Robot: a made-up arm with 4 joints. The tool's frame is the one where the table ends. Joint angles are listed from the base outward.
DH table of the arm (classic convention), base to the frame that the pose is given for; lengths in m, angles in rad. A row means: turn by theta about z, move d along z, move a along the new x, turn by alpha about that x. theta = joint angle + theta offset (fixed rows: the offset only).
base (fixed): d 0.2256  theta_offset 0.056  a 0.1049  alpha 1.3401
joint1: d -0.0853  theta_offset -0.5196  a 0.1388  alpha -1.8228
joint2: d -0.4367  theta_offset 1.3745  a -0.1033  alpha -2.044
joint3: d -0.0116  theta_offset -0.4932  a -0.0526  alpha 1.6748
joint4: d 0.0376  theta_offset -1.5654  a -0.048  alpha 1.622
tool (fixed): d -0.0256  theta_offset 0.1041  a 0  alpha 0
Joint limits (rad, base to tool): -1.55..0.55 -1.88..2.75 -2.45..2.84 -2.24..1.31
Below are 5 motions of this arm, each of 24 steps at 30 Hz.
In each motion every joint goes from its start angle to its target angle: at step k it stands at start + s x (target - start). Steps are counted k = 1, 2, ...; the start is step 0. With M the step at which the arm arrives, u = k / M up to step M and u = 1 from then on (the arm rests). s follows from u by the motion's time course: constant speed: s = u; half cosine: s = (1 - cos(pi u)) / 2; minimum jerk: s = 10 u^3 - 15 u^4 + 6 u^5.
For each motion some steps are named. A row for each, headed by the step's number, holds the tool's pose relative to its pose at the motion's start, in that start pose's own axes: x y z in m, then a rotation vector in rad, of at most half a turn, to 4 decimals.
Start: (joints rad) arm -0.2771 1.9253 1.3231 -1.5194
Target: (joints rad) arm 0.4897 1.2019 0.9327 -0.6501
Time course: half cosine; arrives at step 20
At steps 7, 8, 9, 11, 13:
7: 0.0944 -0.0205 0.0297 -0.1131 0.1545 0.1509
8: 0.1198 -0.0216 0.0370 -0.1431 0.1890 0.1875
9: 0.1462 -0.0209 0.0443 -0.1742 0.2225 0.2246
11: 0.1991 -0.0138 0.0583 -0.2357 0.2830 0.2970
13: 0.2468 -0.0005 0.0703 -0.2899 0.3314 0.3624

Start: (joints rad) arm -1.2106 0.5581 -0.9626 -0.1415
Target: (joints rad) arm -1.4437 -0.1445 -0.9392 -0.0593
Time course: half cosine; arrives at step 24
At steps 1, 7, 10, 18, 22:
1: -0.0008 -0.0002 -0.0001 -0.0007 -0.0008 0.0026
7: -0.0380 -0.0108 -0.0065 -0.0337 -0.0354 0.1192
10: -0.0712 -0.0222 -0.0145 -0.0701 -0.0686 0.2232
18: -0.1559 -0.0615 -0.0465 -0.2008 -0.1666 0.4959
22: -0.1764 -0.0737 -0.0572 -0.2432 -0.1939 0.5650

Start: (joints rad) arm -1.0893 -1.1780 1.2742 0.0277
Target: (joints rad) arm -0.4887 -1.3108 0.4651 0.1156
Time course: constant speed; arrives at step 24
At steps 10, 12, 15, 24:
10: 0.0239 0.0597 -0.0536 0.5021 -0.1679 -0.0579
12: 0.0297 0.0719 -0.0634 0.6020 -0.2051 -0.0606
15: 0.0390 0.0906 -0.0777 0.7509 -0.2633 -0.0590
24: 0.0726 0.1494 -0.1171 1.1877 -0.4568 -0.0125

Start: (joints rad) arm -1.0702 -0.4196 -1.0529 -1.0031
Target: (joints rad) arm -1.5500 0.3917 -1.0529 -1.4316
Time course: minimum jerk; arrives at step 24
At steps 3, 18, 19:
3: 0.0000 0.0014 0.0005 -0.0123 -0.0116 -0.0107
18: -0.0170 0.0338 0.0513 -0.7023 -0.6849 -0.5641
19: -0.0194 0.0339 0.0551 -0.7334 -0.7147 -0.5881

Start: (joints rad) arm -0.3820 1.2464 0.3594 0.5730
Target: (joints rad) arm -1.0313 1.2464 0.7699 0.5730
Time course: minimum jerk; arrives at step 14
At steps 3, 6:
3: 0.0000 -0.0094 -0.0186 0.0197 -0.0113 -0.0107
6: 0.0032 -0.0401 -0.1021 0.1062 -0.0535 -0.0597

